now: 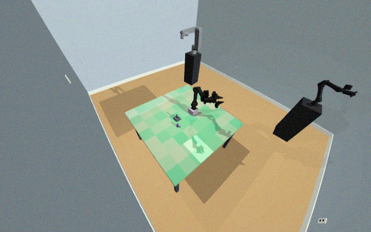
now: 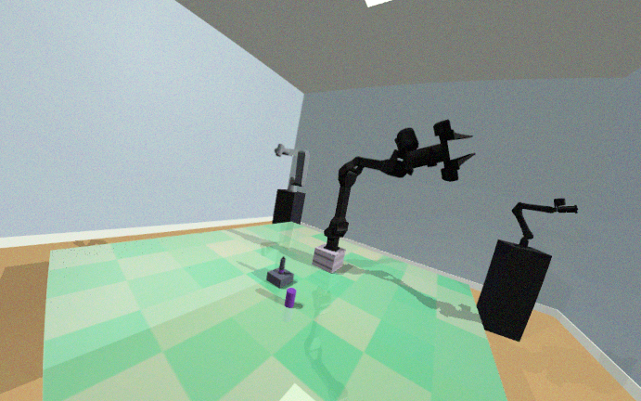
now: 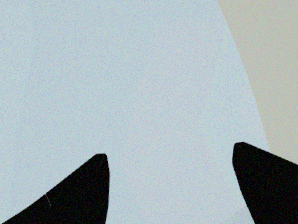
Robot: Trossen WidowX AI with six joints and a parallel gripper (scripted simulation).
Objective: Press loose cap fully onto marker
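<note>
Right now the purple cap is 58 cm below my gripper tip, 42 cm to the right of it and 23 cm ahead of it.
</note>
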